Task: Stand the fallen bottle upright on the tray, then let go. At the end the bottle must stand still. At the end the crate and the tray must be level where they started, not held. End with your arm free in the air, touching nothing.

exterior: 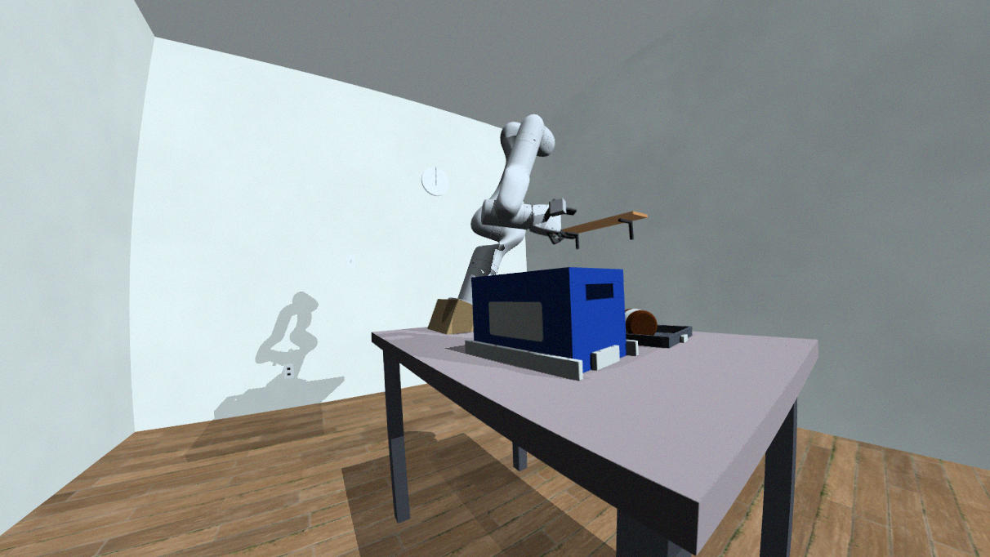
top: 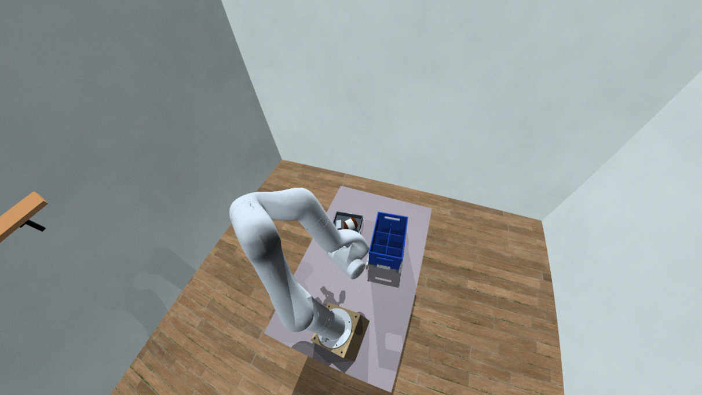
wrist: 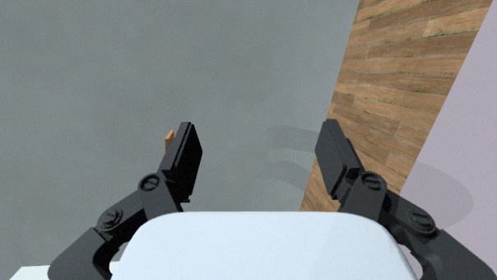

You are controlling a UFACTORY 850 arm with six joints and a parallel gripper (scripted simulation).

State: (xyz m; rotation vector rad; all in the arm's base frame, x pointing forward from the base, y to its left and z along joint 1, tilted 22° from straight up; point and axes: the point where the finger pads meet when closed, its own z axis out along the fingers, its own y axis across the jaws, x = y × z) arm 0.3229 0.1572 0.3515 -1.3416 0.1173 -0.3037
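The brown bottle lies 32 cm below my hand and 23 cm ahead of it. From my hand the other things lie so: blue crate (30 cm to the right, 28 cm below, 26 cm ahead); then dark grey tray (35 cm below, 23 cm ahead).
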